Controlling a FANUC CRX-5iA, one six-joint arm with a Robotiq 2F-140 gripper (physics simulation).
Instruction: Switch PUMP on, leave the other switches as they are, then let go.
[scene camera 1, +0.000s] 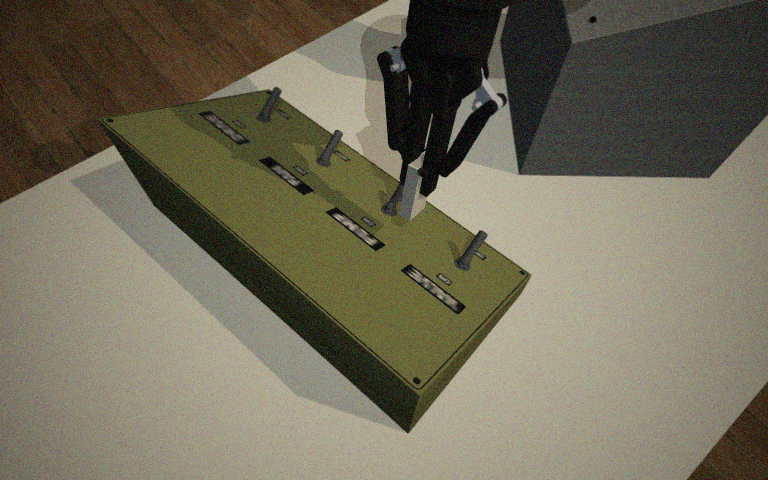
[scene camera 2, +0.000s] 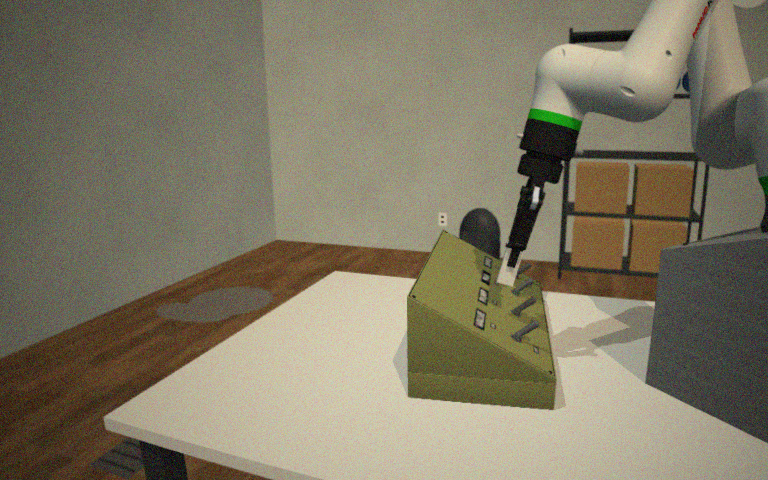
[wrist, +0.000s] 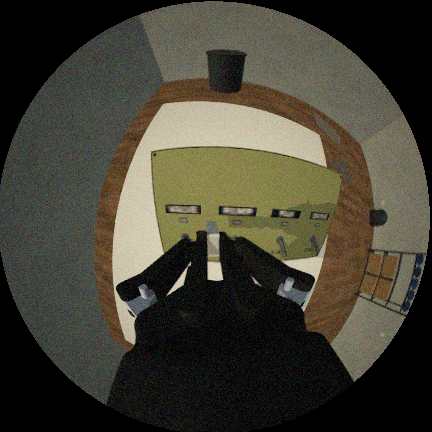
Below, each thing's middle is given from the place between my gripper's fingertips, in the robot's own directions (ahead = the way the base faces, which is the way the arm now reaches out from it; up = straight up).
Right now my hand is 11 cm to the left of the olive sloped switch panel (scene camera 1: 388, 302), 9 cm above it and 5 cm short of it.
